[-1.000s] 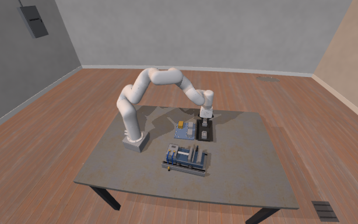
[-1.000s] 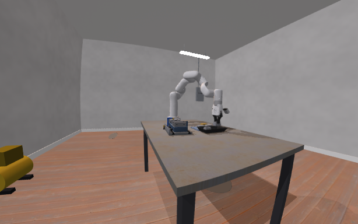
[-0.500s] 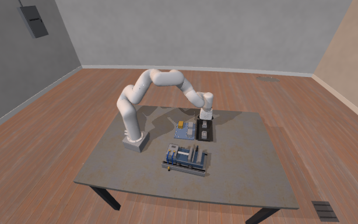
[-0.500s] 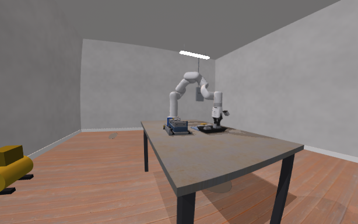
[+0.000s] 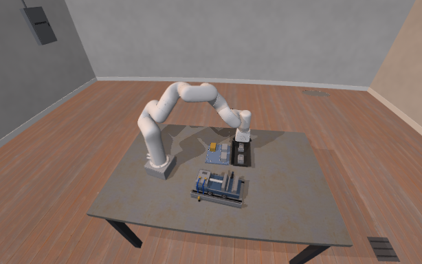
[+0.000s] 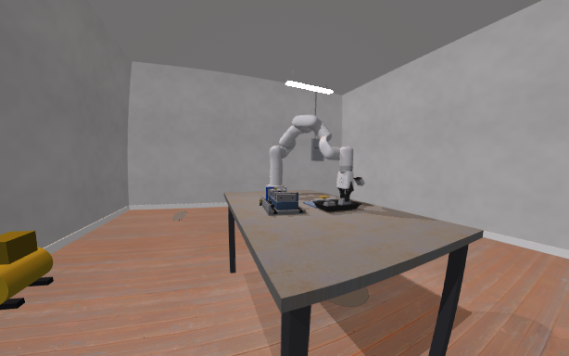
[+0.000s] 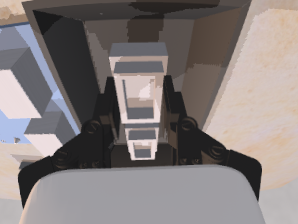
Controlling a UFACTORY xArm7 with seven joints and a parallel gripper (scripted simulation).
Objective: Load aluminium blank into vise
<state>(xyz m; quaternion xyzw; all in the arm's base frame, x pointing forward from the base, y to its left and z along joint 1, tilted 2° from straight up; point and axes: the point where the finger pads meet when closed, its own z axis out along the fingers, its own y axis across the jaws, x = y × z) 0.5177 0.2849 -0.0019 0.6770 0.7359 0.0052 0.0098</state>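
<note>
Now: hand 21 cm past the brass blank, 2 cm to the left of it and 4 cm above it. Also, from my hand: white piston rod (12 cm behind, 35 cm to the right, 1 cm above); vise (10 cm behind, 35 cm to the right, 3 cm below).
</note>
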